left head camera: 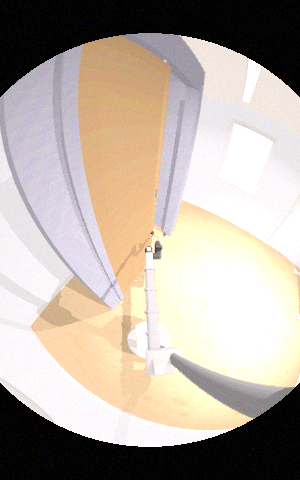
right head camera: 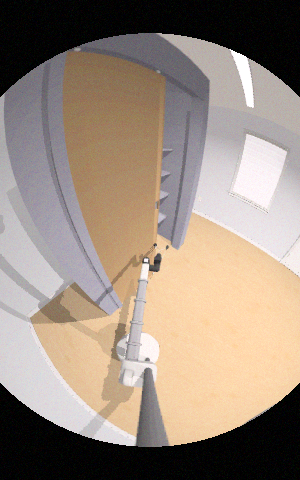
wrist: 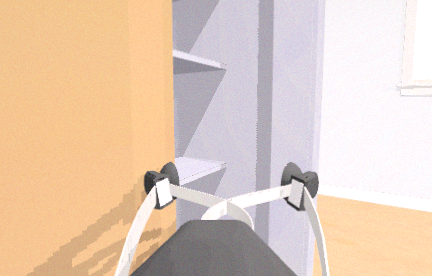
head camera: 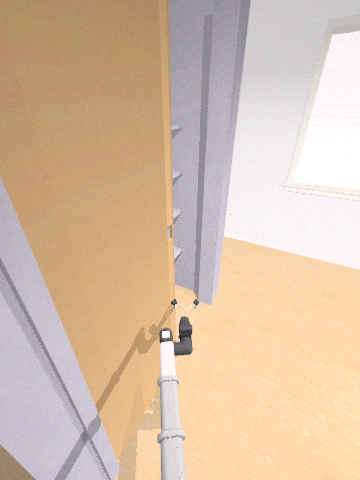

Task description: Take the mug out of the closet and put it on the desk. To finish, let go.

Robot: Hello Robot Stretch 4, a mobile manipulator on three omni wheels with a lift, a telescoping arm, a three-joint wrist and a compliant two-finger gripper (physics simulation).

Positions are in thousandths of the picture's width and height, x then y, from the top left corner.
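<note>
I can see a closet door (head camera: 260, 295), and it is visible to me in the left head camera view (left head camera: 408, 201), the right head camera view (right head camera: 378, 228) and the wrist view (wrist: 219, 404) too. A window (right head camera: 868, 347) is also in my sight. My gripper (wrist: 534, 643) is there for me to see as well.
</note>
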